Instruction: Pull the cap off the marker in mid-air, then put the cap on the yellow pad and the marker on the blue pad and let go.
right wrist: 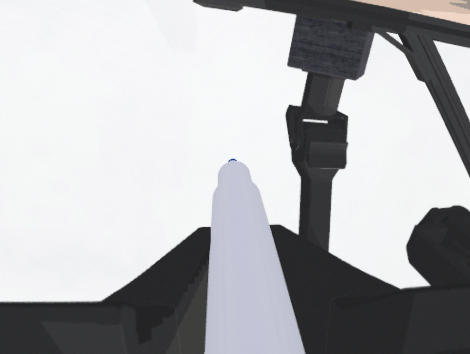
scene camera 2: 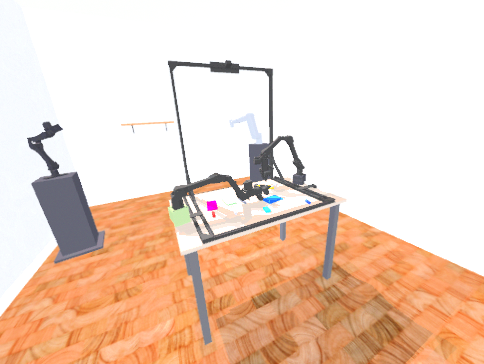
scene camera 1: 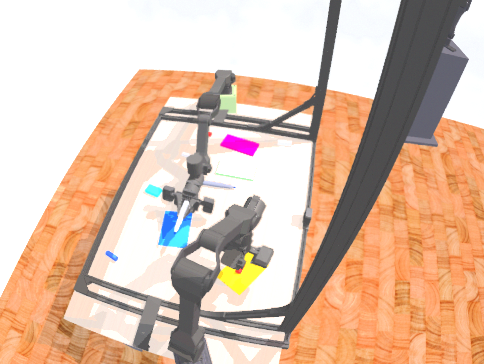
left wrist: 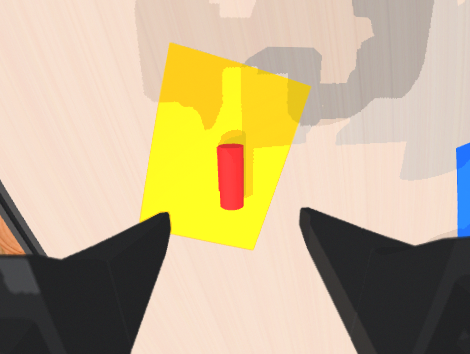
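The red cap lies on the yellow pad. My left gripper is open and empty above the pad, its fingertips apart on either side of the cap's near end in the left wrist view. My right gripper is shut on the pale marker, whose small blue tip is bare and points away from the fingers. In scene camera 1 the marker's front part shows over the blue pad; I cannot tell its height.
A magenta pad, a grey-lilac pen-like thing, a cyan block and a small blue cylinder lie on the table. A pale green box stands by the right arm's base. Dark rails edge the table.
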